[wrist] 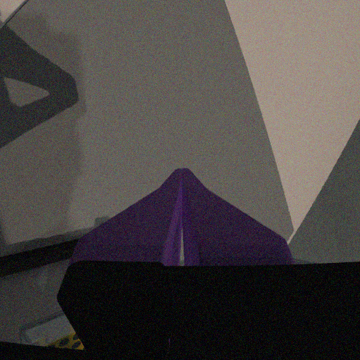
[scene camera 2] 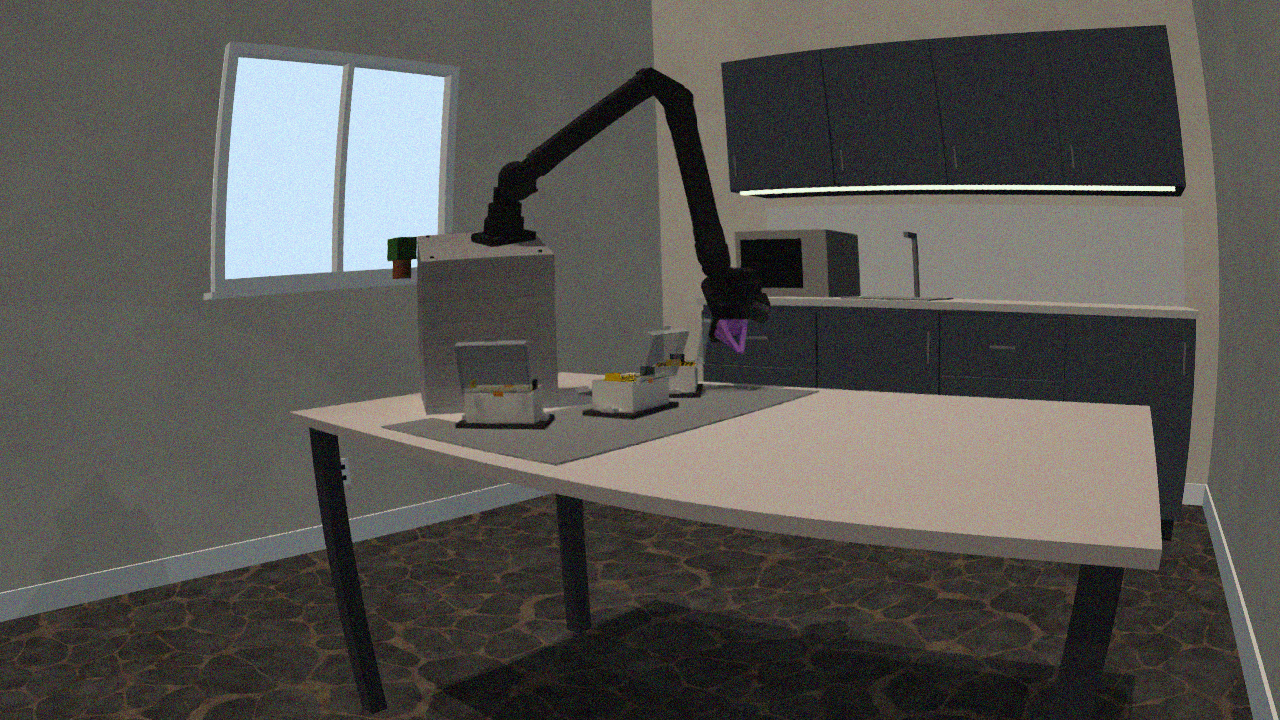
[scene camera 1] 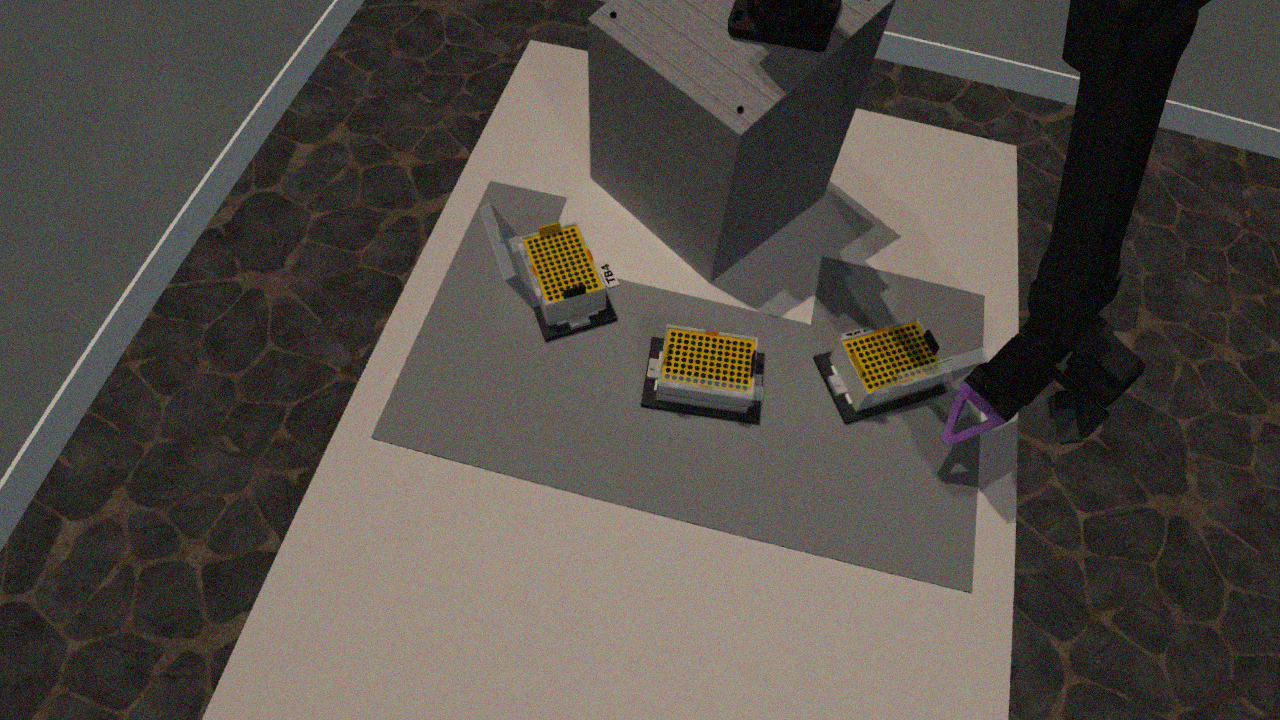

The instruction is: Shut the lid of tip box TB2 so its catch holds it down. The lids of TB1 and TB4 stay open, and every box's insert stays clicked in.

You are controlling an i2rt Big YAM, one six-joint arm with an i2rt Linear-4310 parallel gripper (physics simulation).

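Frame: origin at the arm's base, x right, y ahead, z up, level; centimetres.
Seen in the pictures: gripper, between the fingertips: [scene camera 2: 740, 353] [scene camera 1: 944, 442]; arm's base, origin of its link: [scene camera 2: 503, 240] [scene camera 1: 784, 16].
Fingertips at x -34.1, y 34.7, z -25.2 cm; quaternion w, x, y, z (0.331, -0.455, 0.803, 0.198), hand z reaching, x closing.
Offsets run from my fingertips to a thing's top centre. "pt": to the spot under its first point. Level surfaces: height alone.
TB2 [scene camera 1: 891, 358] [scene camera 2: 687, 378] is the white box at the right of the mat, with its yellow insert seated. Its clear lid {pt dx +1.6, dy -7.4, dz +6.8 cm} [scene camera 1: 962, 361] stands up and open, leaning outward. My gripper [scene camera 1: 947, 438] [scene camera 2: 740, 350] [wrist: 181, 179] is shut and empty, its purple tips together, above the mat on the lid's outer side; whether it touches the lid is unclear. TB4 [scene camera 1: 563, 263] [scene camera 2: 501, 407] and the middle box, TB1 {dx +30.6, dy -3.2, dz -1.4 cm} [scene camera 1: 708, 358] [scene camera 2: 629, 394], have open lids and seated inserts. Part of a yellow insert [wrist: 70, 342] shows low in the wrist view; its box is unclear.
The boxes stand on black bases on a grey mat {dz -8.0 cm} [scene camera 1: 662, 474] [scene camera 2: 554, 447] on the pale table {dz -8.3 cm} [scene camera 1: 572, 617] [scene camera 2: 939, 456]. The tall grey pedestal [scene camera 1: 662, 134] [scene camera 2: 487, 313] stands behind them. The gripper's shadow [wrist: 62, 90] falls on the mat.
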